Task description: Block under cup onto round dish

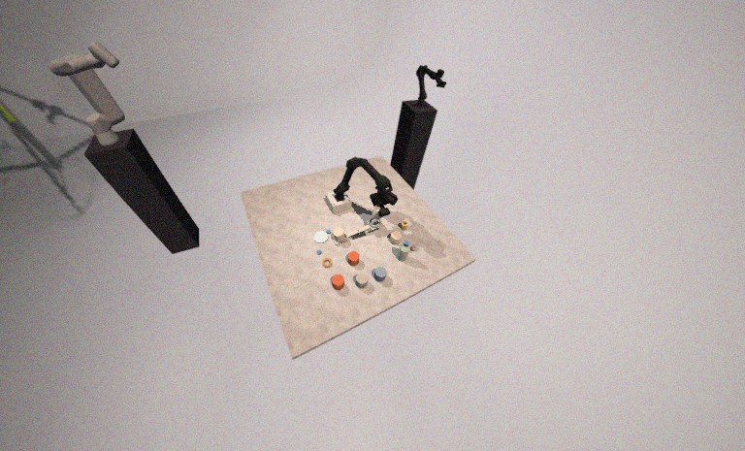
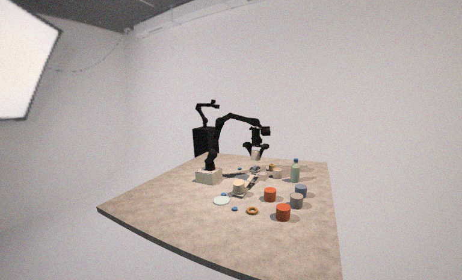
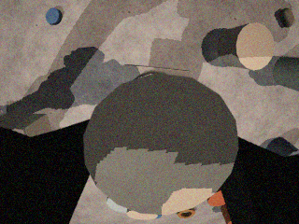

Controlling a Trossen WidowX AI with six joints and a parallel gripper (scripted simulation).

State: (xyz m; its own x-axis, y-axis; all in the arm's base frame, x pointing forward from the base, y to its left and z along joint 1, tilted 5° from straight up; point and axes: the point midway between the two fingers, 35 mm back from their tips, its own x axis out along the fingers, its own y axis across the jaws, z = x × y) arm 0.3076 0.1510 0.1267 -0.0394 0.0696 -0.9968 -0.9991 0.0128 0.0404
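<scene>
The shiny block is 10 mm to the right of my gripper tip and 80 mm below it. Round my gripper tip: balance 140 mm to the right, 150 mm below; then balance beam 140 mm to the right, 130 mm below; then yellow piece 60 mm ahead, 200 mm to the left, 150 mm below.
</scene>
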